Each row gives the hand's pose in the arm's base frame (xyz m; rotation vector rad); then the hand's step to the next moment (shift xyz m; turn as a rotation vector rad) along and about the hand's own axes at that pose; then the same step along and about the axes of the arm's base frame.
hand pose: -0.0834 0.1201 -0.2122 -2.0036 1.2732 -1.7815
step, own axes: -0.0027 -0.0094 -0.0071 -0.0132 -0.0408 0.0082
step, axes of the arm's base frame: -0.0016 0.0105 0.0058 0.0275 0.0310 0.0138
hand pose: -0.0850 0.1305 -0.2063 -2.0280 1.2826 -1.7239
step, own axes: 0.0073 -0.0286 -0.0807 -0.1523 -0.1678 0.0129
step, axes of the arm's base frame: -0.0571 0.0425 0.0480 0.0996 0.2038 -0.0069
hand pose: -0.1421 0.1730 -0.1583 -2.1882 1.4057 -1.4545
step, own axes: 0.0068 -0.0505 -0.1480 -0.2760 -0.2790 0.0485
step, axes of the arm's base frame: -0.0853 0.0725 0.1094 0.1850 0.3472 -0.0399
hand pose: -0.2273 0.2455 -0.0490 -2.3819 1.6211 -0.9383
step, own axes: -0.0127 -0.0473 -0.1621 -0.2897 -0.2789 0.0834
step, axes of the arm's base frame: -0.0533 0.0705 0.1445 0.2007 0.3506 -0.0738
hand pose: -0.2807 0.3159 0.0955 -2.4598 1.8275 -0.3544
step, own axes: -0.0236 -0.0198 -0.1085 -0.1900 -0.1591 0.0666
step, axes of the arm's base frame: -0.0114 0.0382 0.1055 0.1119 0.2218 -0.0643
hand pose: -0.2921 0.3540 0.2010 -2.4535 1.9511 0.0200
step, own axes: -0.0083 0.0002 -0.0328 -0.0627 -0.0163 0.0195
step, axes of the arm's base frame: -0.0019 0.0076 0.0329 0.0017 0.0650 -0.0186
